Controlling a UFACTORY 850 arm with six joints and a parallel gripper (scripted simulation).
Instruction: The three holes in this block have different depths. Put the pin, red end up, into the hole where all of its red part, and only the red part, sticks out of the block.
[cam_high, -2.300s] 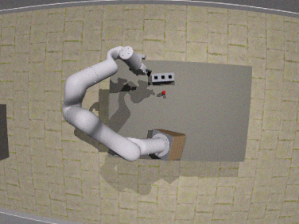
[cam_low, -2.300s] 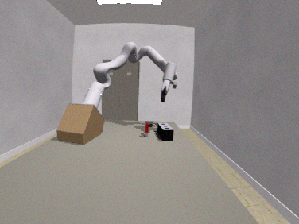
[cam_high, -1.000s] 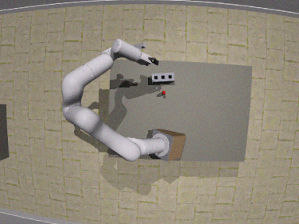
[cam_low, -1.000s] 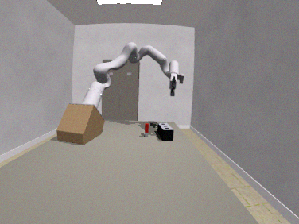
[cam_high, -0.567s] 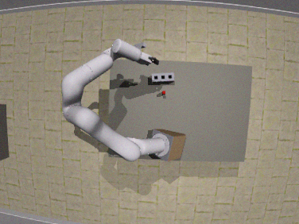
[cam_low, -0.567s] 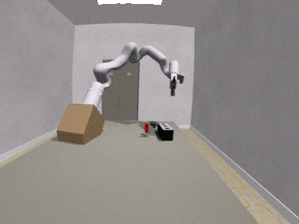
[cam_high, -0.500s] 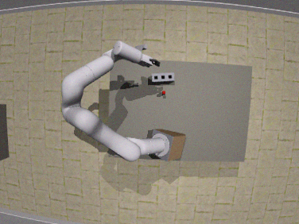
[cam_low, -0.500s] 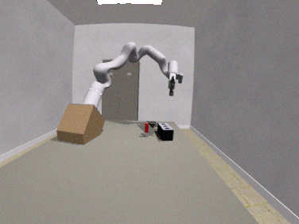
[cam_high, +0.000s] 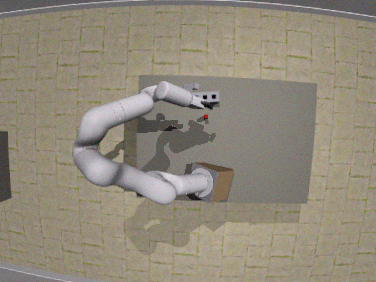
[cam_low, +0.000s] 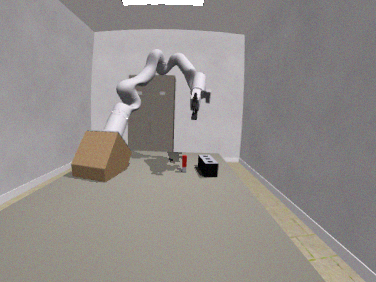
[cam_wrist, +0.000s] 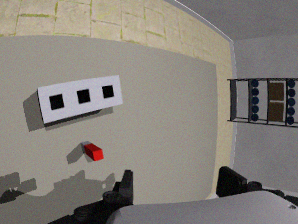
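The pin is 4 cm behind my hand, 3 cm to the right of it and 26 cm below it. Round my hand: block 9 cm ahead, 29 cm below.
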